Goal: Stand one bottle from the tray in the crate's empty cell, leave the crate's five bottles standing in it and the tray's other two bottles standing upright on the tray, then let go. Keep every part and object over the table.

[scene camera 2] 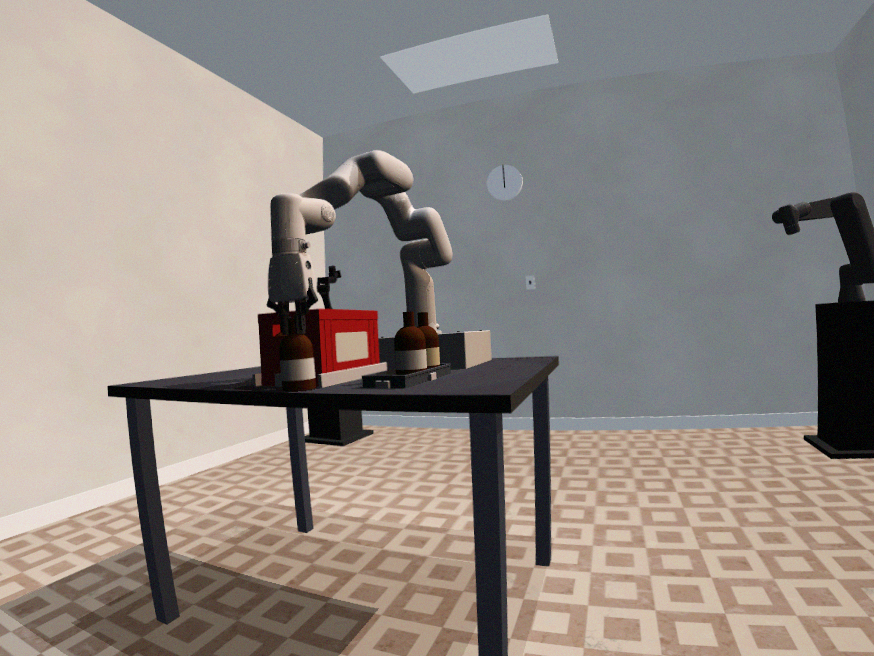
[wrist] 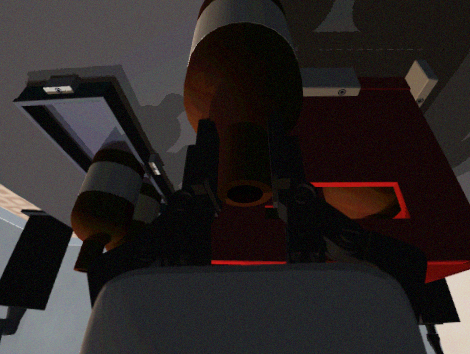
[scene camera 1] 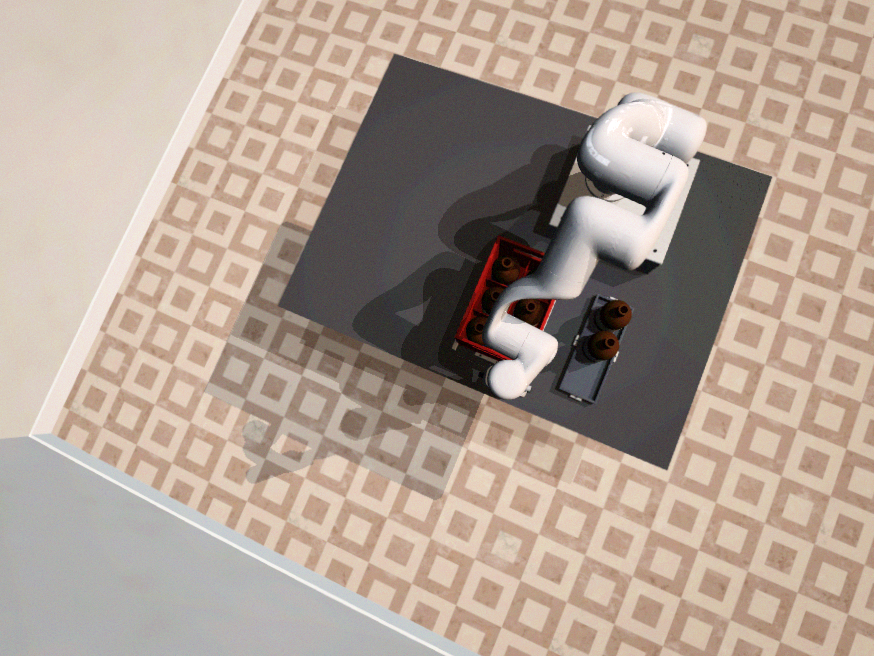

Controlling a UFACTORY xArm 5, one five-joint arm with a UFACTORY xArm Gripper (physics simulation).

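Frame: origin at the arm's base, x up, y right, z ahead, level; millimetres.
Where they show: gripper, fingertip midpoint: [scene camera 2: 293, 334] [wrist: 243, 134].
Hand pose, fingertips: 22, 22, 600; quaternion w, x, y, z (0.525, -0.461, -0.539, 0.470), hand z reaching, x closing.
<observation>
Things, the pixels of their top centre, and the offset from my fingertips, as dx, dy, dz. Level surfaces: height alone.
- brown bottle, middle of its top: [wrist: 240, 195] [scene camera 2: 294, 317] +36, -1, -4
- red crate, middle of its top: [wrist: 304, 293] [scene camera 1: 512, 300] [scene camera 2: 320, 312] +55, +69, -186
- tray, middle of its top: [wrist: 117, 175] [scene camera 2: 410, 369] [scene camera 1: 597, 348] -95, -181, -193
- dark table, its level: dx -121
My gripper [scene camera 2: 292, 326] [wrist: 243, 134] is shut on the neck of a brown bottle [scene camera 2: 297, 365] [wrist: 242, 75] with a white label. This bottle is upright at the table's front edge, beside the crate and off the tray; the arm hides it in scene camera 1. The red crate [scene camera 1: 480, 283] [scene camera 2: 325, 346] [wrist: 360, 130] holds bottles, among them one at the back [scene camera 1: 506, 268] and one on the right [scene camera 1: 529, 309]; the arm covers other cells, and I cannot tell the empty one. Two bottles [scene camera 1: 617, 314] [scene camera 1: 603, 346] stand upright on the tray [scene camera 1: 584, 381] [scene camera 2: 398, 381] [wrist: 82, 120].
The dark table [scene camera 1: 395, 162] [scene camera 2: 487, 384] has its front edge close to the held bottle. Light blocks [wrist: 330, 82] [wrist: 421, 80] sit at the crate's foot. The robot's base box [scene camera 2: 476, 348] stands behind the crate and tray. The arm reaches over the crate.
</observation>
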